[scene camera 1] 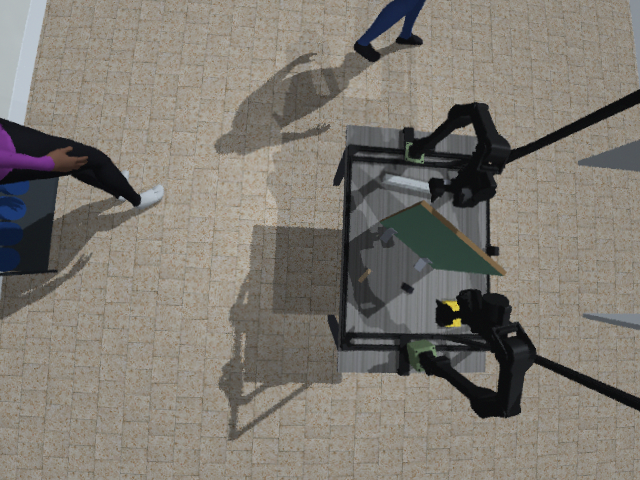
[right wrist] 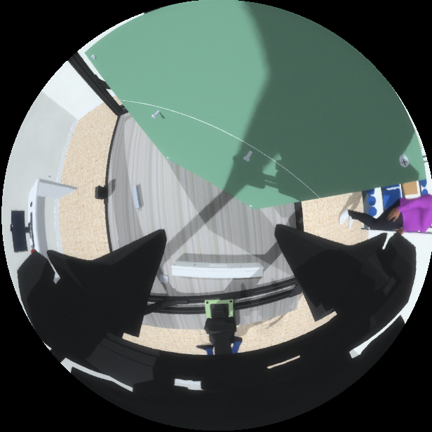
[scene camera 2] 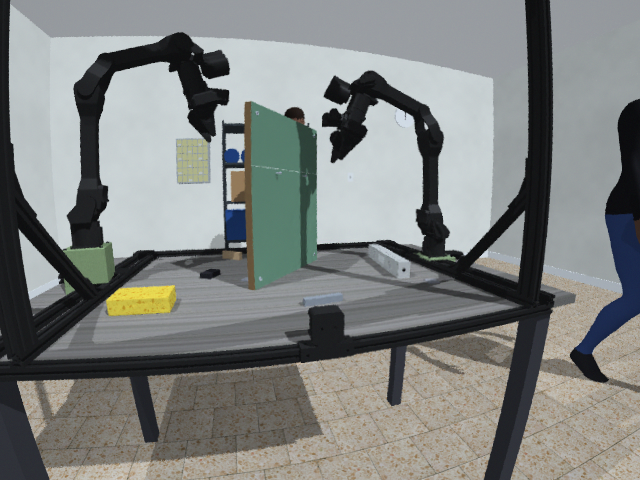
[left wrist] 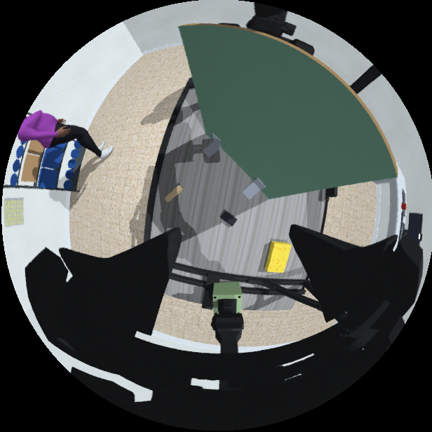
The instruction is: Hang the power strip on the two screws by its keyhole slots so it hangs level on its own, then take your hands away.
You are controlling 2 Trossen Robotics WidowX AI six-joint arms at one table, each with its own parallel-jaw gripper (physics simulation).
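Pixels of known places: left gripper, fingertip midpoint: (scene camera 1: pixel 449 298) (scene camera 2: pixel 211 139); right gripper, fingertip midpoint: (scene camera 1: pixel 442 203) (scene camera 2: pixel 335 161); left arm's base, link origin: (scene camera 1: pixel 426 358) (scene camera 2: pixel 87 246); right arm's base, link origin: (scene camera 1: pixel 414 152) (scene camera 2: pixel 433 255).
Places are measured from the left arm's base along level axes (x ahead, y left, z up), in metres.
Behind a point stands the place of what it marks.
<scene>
The power strip (scene camera 1: pixel 405 181) @(x 0.818, y -0.081, z -0.059 m) (scene camera 2: pixel 388 260) @(x 0.764, y -0.180, z -0.072 m) (right wrist: pixel 217 270) is a long white bar lying on the table, at the right in scene camera 2. The green board (scene camera 1: pixel 439 245) @(x 0.496, y -0.059, z 0.163 m) (scene camera 2: pixel 276 222) @(x 0.461, y -0.112, z 0.043 m) (left wrist: pixel 280 110) (right wrist: pixel 200 65) stands upright. Two screws, one (scene camera 2: pixel 278 174) @(x 0.470, y -0.104, z 0.162 m) (right wrist: pixel 156 114) and another (scene camera 2: pixel 306 179) @(x 0.596, y 0.004, z 0.156 m) (right wrist: pixel 248 156), stick out of its face just below a thin white line. My right gripper (scene camera 1: pixel 434 189) (scene camera 2: pixel 334 159) @(x 0.649, y -0.079, z 0.204 m) (right wrist: pixel 221 232) is open and empty, high above the table near the strip. My left gripper (scene camera 1: pixel 439 313) (scene camera 2: pixel 207 137) @(x 0.320, y 0.000, z 0.261 m) (left wrist: pixel 236 231) is open and empty, raised on the board's other side. Keyhole slots are not visible.
A yellow sponge (scene camera 1: pixel 453 321) @(x 0.110, y -0.198, z -0.072 m) (scene camera 2: pixel 142 300) @(x 0.147, y -0.242, z -0.076 m) (left wrist: pixel 278 257), a black block (scene camera 1: pixel 407 287) @(x 0.308, y -0.008, z -0.090 m) (scene camera 2: pixel 209 273) @(x 0.297, y -0.033, z -0.090 m) (left wrist: pixel 228 217) and a wooden piece (scene camera 1: pixel 364 275) @(x 0.403, y 0.195, z -0.079 m) (scene camera 2: pixel 232 255) @(x 0.399, y 0.180, z -0.090 m) (left wrist: pixel 174 193) lie on the table. A grey-blue bar (scene camera 2: pixel 323 299) @(x 0.482, y -0.325, z -0.093 m) (right wrist: pixel 137 196) lies before the board. Grey feet (scene camera 1: pixel 386 236) @(x 0.569, y 0.047, z -0.101 m) (left wrist: pixel 254 188) support the board's back.
</scene>
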